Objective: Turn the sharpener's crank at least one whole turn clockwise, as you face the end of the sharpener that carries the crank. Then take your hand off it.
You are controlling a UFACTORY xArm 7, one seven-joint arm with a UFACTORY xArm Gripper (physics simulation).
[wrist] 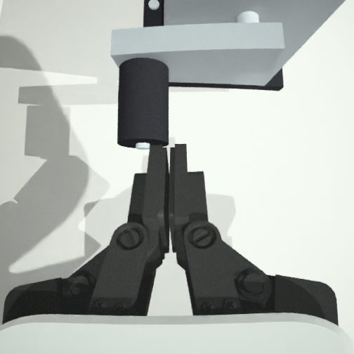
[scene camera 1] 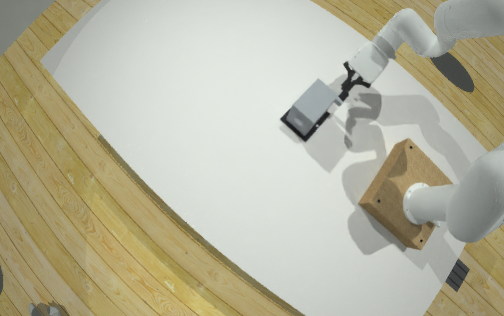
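Seen in the pictures: gripper, fingertip midpoint: (scene camera 1: 342,90); arm's base, origin of the base link: (scene camera 1: 418,203).
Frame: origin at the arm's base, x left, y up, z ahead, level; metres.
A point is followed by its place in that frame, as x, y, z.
The sharpener (scene camera 1: 315,104) @(0.022, 0.046, 0.433) is a grey block on a black base, standing on the white table. Its crank arm (wrist: 197,42) is a light grey bar lying across the crank end in the wrist view, with a white shaft (wrist: 248,17) behind its right part. A black cylindrical handle (wrist: 143,102) points from the bar's left end toward my gripper. My gripper (wrist: 170,165) (scene camera 1: 342,97) @(-0.114, -0.020, 0.403) is shut and empty. Its fingertips are at the free end of the handle, at its right edge; whether they touch it I cannot tell. In the scene view the fingers partly hide the handle.
The white table top (scene camera 1: 175,100) @(0.243, -0.082, 0.783) lies under the sharpener. The brown wooden base block (scene camera 1: 392,187) @(0.026, 0.001, 0.108) of the arm stands at the lower right of the scene view. The arm reaches in from the upper right and casts shadows beside the sharpener.
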